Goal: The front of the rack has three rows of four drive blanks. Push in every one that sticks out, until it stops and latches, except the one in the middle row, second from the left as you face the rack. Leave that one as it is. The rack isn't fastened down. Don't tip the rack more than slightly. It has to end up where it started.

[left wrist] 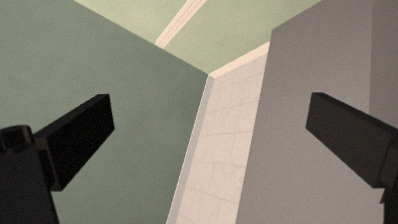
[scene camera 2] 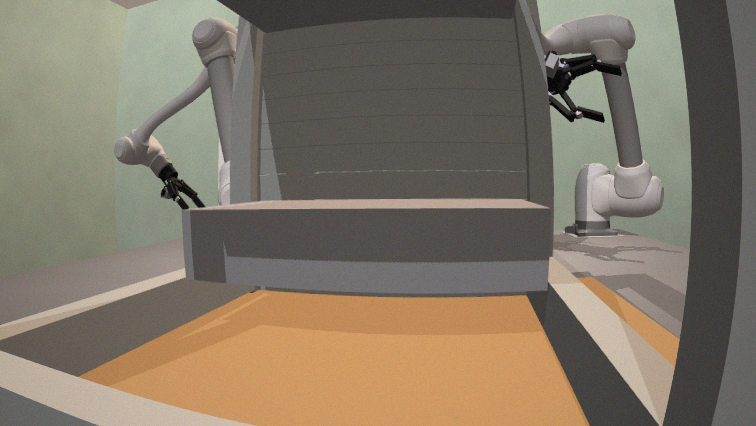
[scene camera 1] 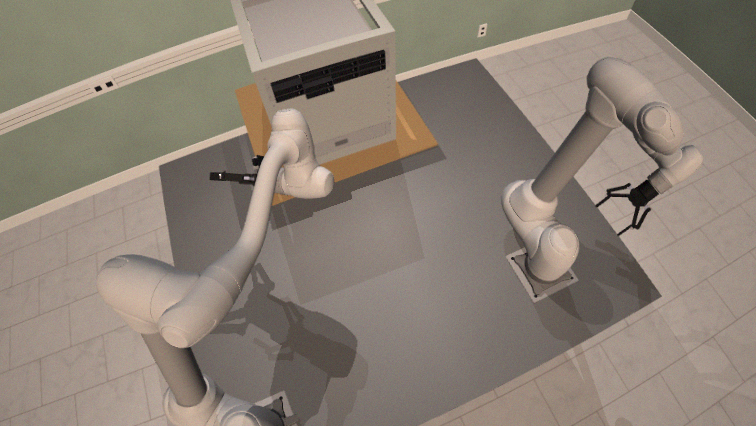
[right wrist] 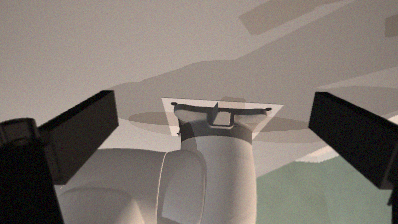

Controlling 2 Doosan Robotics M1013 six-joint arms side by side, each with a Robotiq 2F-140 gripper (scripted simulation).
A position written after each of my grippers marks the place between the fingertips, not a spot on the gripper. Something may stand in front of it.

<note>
In view: my left gripper (scene camera 2: 612,93) and my right gripper (scene camera 1: 606,220).
My left gripper also shows in the left wrist view (left wrist: 210,111). My right gripper shows as well in scene camera 2 (scene camera 2: 195,209) and in the right wrist view (right wrist: 213,109).
</note>
